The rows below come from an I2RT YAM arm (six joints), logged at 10 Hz.
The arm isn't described. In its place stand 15 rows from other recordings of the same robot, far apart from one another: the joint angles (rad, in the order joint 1, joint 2, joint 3, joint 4, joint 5, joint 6), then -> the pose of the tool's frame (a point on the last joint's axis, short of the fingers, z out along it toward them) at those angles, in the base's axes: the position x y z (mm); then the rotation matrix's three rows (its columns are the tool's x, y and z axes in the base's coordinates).
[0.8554 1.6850 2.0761 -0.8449 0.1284 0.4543] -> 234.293, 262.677, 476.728; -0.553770, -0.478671, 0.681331; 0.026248, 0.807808, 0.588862; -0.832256, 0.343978, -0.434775
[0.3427 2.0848 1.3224 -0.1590 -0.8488 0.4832] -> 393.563, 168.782, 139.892; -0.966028, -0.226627, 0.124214; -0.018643, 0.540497, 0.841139; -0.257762, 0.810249, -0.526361
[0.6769 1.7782 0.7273 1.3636 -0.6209 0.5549] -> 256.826, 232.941, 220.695; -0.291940, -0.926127, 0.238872; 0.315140, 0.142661, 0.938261; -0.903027, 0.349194, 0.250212
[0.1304 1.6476 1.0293 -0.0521 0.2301 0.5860] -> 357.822, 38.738, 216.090; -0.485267, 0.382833, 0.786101; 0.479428, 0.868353, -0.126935; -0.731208, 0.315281, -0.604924
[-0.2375 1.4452 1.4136 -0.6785 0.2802 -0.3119] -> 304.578, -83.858, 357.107; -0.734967, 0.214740, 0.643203; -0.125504, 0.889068, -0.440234; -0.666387, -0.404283, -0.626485
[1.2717 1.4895 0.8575 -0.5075 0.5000 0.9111] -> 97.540, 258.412, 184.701; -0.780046, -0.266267, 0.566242; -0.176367, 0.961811, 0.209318; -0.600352, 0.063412, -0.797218
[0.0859 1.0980 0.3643 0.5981 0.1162 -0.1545] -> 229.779, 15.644, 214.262; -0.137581, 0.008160, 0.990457; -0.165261, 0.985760, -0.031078; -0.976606, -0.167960, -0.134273
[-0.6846 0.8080 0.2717 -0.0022 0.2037 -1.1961] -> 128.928, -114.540, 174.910; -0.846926, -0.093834, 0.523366; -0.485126, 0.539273, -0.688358; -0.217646, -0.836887, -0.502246
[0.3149 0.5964 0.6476 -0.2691 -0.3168 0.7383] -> 137.726, 56.527, 310.931; -0.544750, -0.293233, 0.785660; 0.495167, 0.643637, 0.583558; -0.676799, 0.706927, -0.205422
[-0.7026 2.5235 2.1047 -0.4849 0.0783 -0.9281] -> 418.799, -358.264, 135.648; -0.904604, -0.071680, 0.420183; -0.279718, 0.843645, -0.458281; -0.321635, -0.532096, -0.783214
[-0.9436 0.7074 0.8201 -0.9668 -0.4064 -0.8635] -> 85.420, -93.869, 291.787; -0.737007, 0.047887, 0.674187; -0.172902, 0.950938, -0.256557; -0.653395, -0.305653, -0.692568
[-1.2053 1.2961 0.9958 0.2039 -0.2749 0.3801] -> 119.084, -284.138, 342.025; 0.265722, 0.757810, 0.595916; 0.304726, 0.520423, -0.797686; -0.914622, 0.393553, -0.092637
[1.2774 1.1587 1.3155 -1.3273 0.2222 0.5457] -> 62.243, 178.897, 352.794; -0.699392, -0.638656, 0.320889; -0.564473, 0.768954, 0.300134; -0.438431, 0.028778, -0.898304
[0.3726 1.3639 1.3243 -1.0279 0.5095 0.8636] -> 251.863, 79.800, 330.077; -0.605116, 0.556104, 0.569721; 0.476010, 0.826327, -0.300993; -0.638160, 0.089057, -0.764736
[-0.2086 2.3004 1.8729 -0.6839 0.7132 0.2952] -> 473.138, -123.961, 172.862; -0.710824, 0.676493, 0.192577; 0.375365, 0.596392, -0.709519; -0.594836, -0.432057, -0.677862
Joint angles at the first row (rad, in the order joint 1, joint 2, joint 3, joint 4, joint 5, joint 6):
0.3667, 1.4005, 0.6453, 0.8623, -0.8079, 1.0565
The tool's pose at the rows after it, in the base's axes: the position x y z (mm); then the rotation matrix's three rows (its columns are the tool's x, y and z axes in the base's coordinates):
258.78, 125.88, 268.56; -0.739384, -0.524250, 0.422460; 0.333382, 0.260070, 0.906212; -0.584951, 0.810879, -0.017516
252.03, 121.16, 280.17; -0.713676, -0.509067, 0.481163; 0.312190, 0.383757, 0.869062; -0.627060, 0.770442, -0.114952
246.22, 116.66, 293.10; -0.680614, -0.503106, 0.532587; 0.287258, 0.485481, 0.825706; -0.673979, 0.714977, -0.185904
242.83, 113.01, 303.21; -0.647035, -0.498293, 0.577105; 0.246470, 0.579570, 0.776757; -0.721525, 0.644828, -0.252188
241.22, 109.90, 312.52; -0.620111, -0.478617, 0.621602; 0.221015, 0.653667, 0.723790; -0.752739, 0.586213, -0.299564
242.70, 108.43, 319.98; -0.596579, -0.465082, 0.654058; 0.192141, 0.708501, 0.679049; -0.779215, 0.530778, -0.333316
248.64, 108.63, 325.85; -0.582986, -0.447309, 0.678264; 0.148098, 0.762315, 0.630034; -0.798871, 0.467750, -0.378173
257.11, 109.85, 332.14; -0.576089, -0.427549, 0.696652; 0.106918, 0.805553, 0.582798; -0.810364, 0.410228, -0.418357
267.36, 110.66, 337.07; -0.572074, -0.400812, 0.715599; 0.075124, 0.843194, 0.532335; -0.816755, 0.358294, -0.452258
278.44, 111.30, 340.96; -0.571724, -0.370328, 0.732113; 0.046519, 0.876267, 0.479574; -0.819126, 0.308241, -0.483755
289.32, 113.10, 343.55; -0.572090, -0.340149, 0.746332; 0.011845, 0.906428, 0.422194; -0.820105, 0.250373, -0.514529
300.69, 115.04, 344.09; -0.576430, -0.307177, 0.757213; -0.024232, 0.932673, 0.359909; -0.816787, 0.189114, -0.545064
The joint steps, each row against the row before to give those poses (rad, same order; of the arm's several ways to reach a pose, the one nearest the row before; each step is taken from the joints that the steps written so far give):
0.0000, -0.0791, 0.0354, -0.2459, 0.0402, -0.1275
0.0000, -0.0758, 0.0504, -0.2518, 0.0748, -0.1376
-0.0001, -0.0521, 0.0536, -0.1861, 0.0743, -0.1116
0.0000, -0.0270, 0.0534, -0.1495, 0.0738, -0.1091
0.0000, -0.0137, 0.0479, -0.1048, 0.0748, -0.0692
0.0000, 0.0044, 0.0449, -0.0701, 0.0591, -0.0582
0.0000, 0.0282, 0.0579, -0.0722, 0.0586, -0.0643
-0.0004, 0.0401, 0.0660, -0.0643, 0.0532, -0.0529
-0.0038, 0.0452, 0.0629, -0.0499, 0.0525, -0.0407
-0.0051, 0.0477, 0.0619, -0.0445, 0.0522, -0.0345
-0.0001, 0.0486, 0.0595, -0.0413, 0.0594, -0.0362
0.0002, 0.0506, 0.0557, -0.0372, 0.0627, -0.0343

